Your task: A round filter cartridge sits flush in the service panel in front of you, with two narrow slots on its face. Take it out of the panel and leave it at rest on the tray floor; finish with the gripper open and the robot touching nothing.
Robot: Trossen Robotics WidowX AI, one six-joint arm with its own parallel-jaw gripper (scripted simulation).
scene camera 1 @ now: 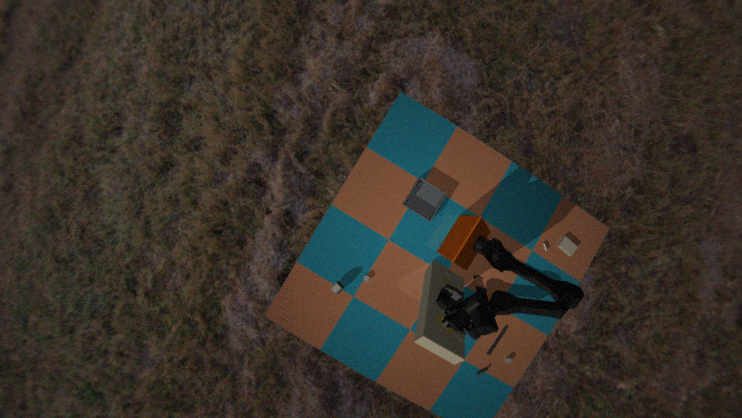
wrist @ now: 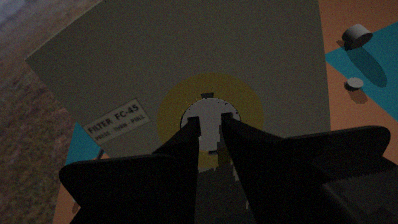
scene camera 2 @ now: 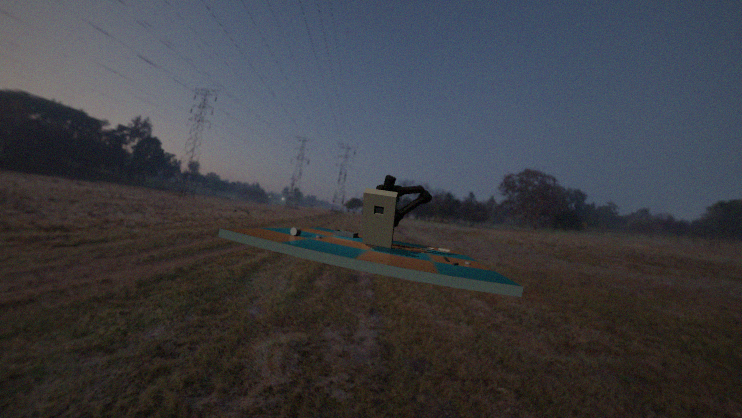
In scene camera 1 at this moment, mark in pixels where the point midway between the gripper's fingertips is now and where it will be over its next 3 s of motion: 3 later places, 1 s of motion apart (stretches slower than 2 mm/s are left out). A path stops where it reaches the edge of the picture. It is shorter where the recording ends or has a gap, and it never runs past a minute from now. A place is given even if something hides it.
My gripper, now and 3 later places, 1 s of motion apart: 444, 324; 445, 323; 454, 312; 454, 301
